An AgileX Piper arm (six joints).
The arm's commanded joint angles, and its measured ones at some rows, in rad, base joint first. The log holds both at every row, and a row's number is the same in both.
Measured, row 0:
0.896, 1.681, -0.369, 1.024, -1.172, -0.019
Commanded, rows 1 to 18:
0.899, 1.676, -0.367, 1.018, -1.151, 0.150
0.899, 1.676, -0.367, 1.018, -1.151, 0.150
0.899, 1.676, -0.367, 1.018, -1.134, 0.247
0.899, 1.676, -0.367, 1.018, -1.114, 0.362
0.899, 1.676, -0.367, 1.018, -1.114, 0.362
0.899, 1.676, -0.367, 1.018, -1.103, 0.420
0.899, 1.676, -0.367, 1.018, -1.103, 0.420
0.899, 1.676, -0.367, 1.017, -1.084, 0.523
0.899, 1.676, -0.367, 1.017, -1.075, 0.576
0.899, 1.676, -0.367, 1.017, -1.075, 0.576
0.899, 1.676, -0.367, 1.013, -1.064, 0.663
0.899, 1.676, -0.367, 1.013, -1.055, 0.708
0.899, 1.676, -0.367, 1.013, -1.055, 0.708
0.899, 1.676, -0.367, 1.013, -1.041, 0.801
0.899, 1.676, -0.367, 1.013, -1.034, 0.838
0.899, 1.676, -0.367, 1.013, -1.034, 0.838
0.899, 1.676, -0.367, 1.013, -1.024, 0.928
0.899, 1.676, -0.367, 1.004, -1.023, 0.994
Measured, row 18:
0.896, 1.681, -0.369, 1.024, -1.036, 0.887
